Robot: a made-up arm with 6 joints.
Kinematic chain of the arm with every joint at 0, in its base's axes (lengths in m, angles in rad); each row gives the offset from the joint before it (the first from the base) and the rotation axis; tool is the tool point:
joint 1: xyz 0 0 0.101 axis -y
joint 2: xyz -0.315 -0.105 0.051 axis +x
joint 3: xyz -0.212 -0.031 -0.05 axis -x
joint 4: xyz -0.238 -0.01 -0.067 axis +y
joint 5: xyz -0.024 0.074 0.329 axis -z
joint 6: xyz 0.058 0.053 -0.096 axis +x
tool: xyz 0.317 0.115 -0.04
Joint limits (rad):
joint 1: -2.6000..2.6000
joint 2: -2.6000..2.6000
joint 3: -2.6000..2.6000
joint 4: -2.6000..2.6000
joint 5: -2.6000..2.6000
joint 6: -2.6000..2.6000
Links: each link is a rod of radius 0.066 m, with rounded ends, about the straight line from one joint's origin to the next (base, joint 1, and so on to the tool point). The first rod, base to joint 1, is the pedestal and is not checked.
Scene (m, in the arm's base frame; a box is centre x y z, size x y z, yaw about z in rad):
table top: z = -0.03
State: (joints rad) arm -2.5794 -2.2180 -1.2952 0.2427 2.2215 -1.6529
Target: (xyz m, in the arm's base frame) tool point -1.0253 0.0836 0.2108
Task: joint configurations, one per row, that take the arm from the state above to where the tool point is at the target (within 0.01 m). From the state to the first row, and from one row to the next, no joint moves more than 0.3 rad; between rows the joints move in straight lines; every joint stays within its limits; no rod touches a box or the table.
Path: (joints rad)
1: -2.3060 -2.2410 -1.2577 0.2689 2.2527 -1.6587
2: -2.0326 -2.2640 -1.2203 0.2952 2.2838 -1.6644
3: -1.7593 -2.2870 -1.1828 0.3214 2.3150 -1.6702
4: -1.4859 -2.3100 -1.1454 0.3477 2.3461 -1.6759
5: -1.2125 -2.3330 -1.1079 0.3739 2.3773 -1.6817
6: -0.9391 -2.3560 -1.0705 0.4002 2.4084 -1.6874
7: -0.6657 -2.3790 -1.0330 0.4264 2.4396 -1.6932
8: -0.3923 -2.4020 -0.9956 0.4527 2.4707 -1.6989
9: -0.1190 -2.4250 -0.9581 0.4789 2.5019 -1.7047
10: 0.1544 -2.4480 -0.9207 0.5052 2.5331 -1.7104

